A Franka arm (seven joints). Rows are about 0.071 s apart.
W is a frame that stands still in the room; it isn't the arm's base.
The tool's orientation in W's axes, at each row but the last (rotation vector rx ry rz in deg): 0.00, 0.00, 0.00; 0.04, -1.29, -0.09; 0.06, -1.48, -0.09; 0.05, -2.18, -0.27
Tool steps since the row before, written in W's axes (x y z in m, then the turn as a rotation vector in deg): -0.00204, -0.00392, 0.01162, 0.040, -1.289, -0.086; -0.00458, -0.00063, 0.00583, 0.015, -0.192, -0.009; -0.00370, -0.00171, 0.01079, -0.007, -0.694, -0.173; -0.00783, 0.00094, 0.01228, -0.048, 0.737, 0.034
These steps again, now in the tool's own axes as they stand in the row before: -0.00204, -0.00392, 0.01162, 0.040, -1.289, -0.086; -0.00445, -0.00063, 0.00593, 0.015, -0.192, -0.009; -0.00342, -0.00170, 0.01088, -0.010, -0.694, -0.172; -0.00736, 0.00092, 0.01257, -0.050, 0.737, 0.035
